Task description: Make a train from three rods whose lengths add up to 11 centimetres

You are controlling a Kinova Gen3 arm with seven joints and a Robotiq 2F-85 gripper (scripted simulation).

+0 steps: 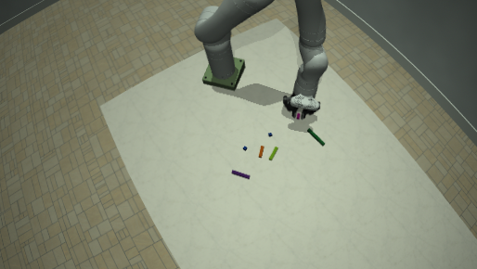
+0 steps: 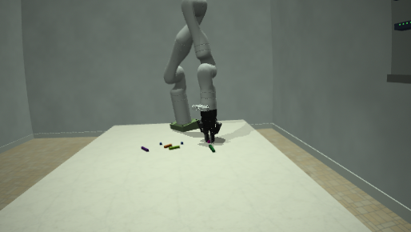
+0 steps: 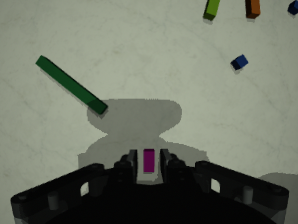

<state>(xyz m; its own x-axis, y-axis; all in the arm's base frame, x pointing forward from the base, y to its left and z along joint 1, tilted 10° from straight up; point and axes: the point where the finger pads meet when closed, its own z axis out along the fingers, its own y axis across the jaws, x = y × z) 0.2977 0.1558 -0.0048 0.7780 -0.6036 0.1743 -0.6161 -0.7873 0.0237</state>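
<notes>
My hand is 1 cm above the magenta rod. The rest, counted from my hand: lime rod (15 cm to the right, 8 cm ahead, 1 cm below); then green rod (10 cm ahead, 1 cm to the left, 1 cm below); then orange rod (19 cm to the right, 6 cm ahead, 1 cm below).
</notes>
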